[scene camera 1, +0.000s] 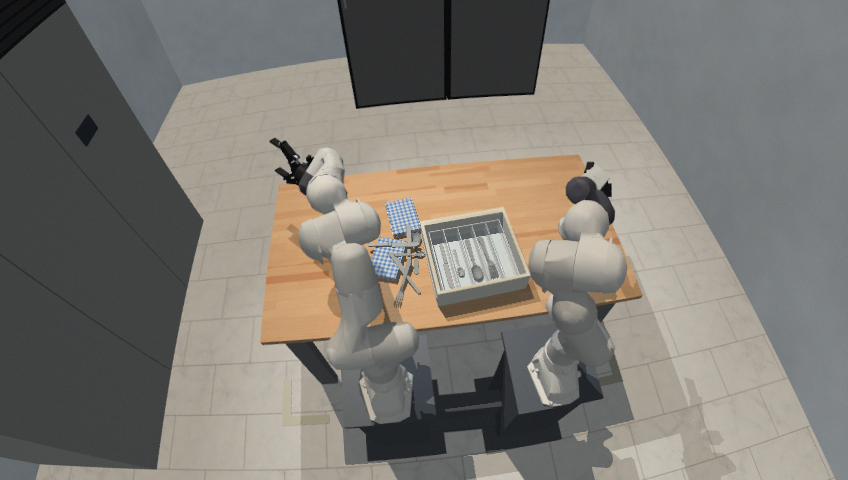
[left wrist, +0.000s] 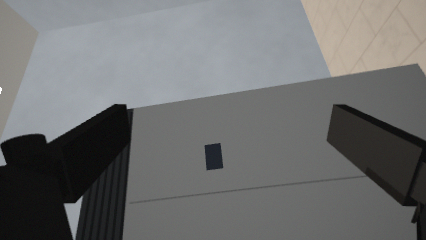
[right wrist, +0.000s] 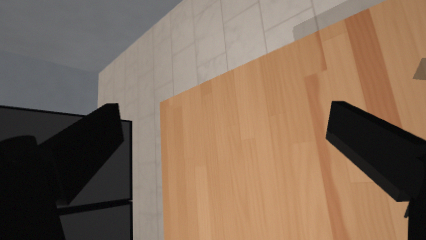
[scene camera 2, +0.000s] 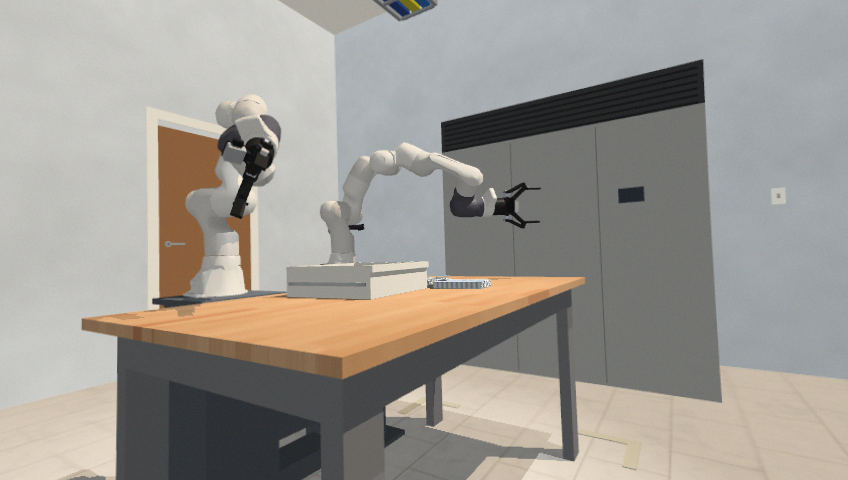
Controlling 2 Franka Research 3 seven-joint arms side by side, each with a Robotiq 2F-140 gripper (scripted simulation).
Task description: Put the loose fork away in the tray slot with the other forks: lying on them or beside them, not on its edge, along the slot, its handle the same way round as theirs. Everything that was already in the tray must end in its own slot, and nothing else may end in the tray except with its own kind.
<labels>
A cutlery tray shows in scene camera 1 (498, 249); in the left wrist view it is out of frame, in the right wrist view it is out of frame.
</labels>
